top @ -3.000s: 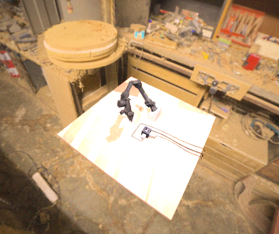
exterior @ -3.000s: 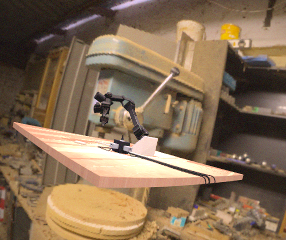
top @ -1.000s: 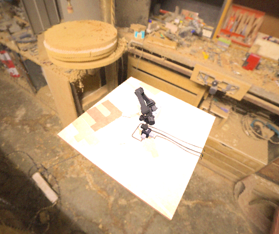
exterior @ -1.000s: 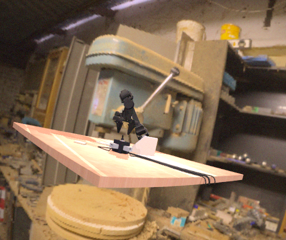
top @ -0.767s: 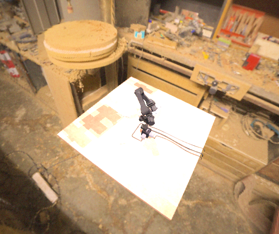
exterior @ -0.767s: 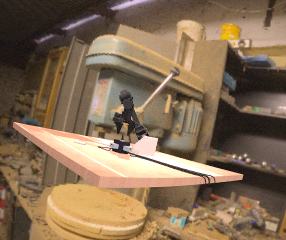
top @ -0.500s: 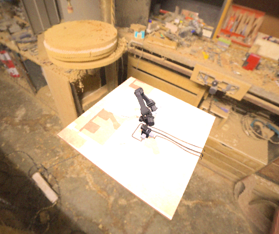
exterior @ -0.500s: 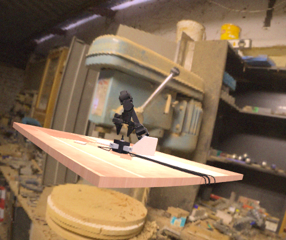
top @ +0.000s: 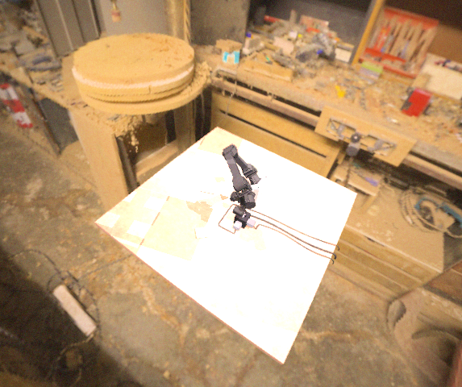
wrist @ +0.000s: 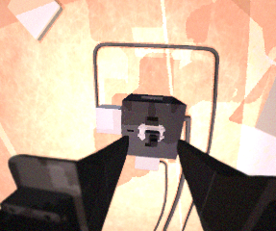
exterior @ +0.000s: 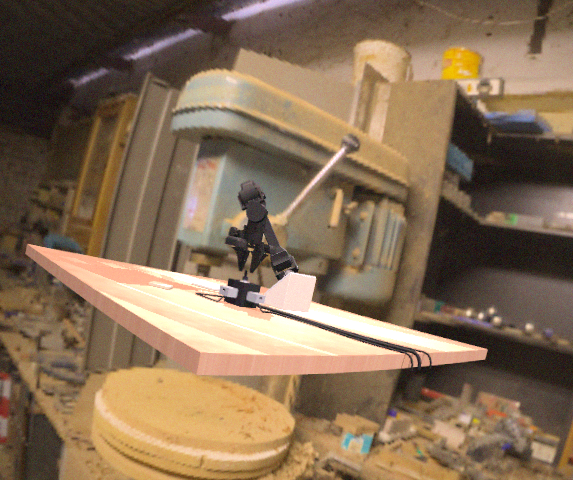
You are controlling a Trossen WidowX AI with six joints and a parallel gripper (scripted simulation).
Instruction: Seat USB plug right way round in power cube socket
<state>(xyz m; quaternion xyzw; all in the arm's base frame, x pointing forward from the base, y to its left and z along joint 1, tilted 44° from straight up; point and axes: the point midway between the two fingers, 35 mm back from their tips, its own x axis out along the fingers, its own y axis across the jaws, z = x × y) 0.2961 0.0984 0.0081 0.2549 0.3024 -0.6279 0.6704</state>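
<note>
My gripper tip is 20 mm above the dark USB plug. From my gripper tip the other things lie so: pale flat piece 210 mm ahead, 150 mm to the right, 100 mm below.
</note>
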